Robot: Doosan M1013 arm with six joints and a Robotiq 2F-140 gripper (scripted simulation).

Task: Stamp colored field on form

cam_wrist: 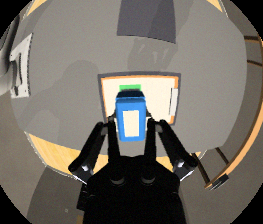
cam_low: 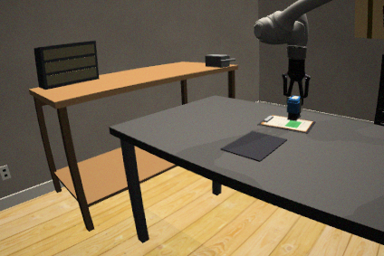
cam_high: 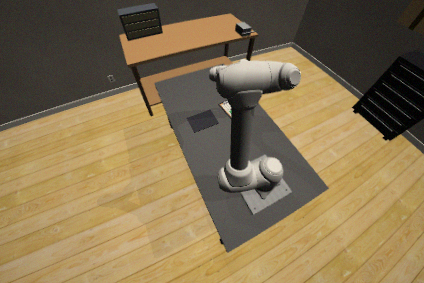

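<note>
The form is 40 mm ahead of my hand, 10 mm to the right of it and 90 mm below it. Round my hand: dark mat (90 mm ahead, 300 mm to the left, 100 mm below); then blue stamp (20 mm below).
</note>
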